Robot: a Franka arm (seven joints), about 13 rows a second.
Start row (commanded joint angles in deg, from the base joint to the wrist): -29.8, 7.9, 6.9, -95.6, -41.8, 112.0, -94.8
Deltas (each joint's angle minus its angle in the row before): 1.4, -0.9, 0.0, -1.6, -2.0, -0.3, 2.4; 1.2, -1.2, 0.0, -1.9, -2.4, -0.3, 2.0; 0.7, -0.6, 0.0, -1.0, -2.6, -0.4, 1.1; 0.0, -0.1, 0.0, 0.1, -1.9, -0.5, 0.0; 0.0, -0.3, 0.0, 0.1, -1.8, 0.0, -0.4; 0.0, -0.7, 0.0, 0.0, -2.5, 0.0, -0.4; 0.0, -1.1, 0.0, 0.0, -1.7, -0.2, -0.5; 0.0, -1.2, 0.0, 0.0, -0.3, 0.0, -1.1; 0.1, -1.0, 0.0, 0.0, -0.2, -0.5, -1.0; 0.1, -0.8, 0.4, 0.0, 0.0, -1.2, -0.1; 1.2, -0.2, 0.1, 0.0, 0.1, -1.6, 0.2; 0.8, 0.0, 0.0, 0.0, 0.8, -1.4, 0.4
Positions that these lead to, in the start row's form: -28.4, 7.0, 6.9, -97.2, -43.8, 111.7, -92.4; -27.2, 5.8, 6.9, -99.1, -46.2, 111.4, -90.4; -26.5, 5.2, 6.9, -100.1, -48.8, 111.0, -89.3; -26.5, 5.1, 6.9, -100.0, -50.7, 110.5, -89.3; -26.5, 4.8, 6.9, -99.9, -52.5, 110.5, -89.7; -26.5, 4.1, 6.9, -99.9, -55.0, 110.5, -90.1; -26.5, 3.0, 6.9, -99.9, -56.7, 110.3, -90.6; -26.5, 1.8, 6.9, -99.9, -57.0, 110.3, -91.7; -26.4, 0.8, 6.9, -99.9, -57.2, 109.8, -92.7; -26.3, 0.0, 7.3, -99.9, -57.2, 108.6, -92.8; -25.1, -0.2, 7.4, -99.9, -57.1, 107.0, -92.6; -24.3, -0.2, 7.4, -99.9, -56.3, 105.6, -92.2
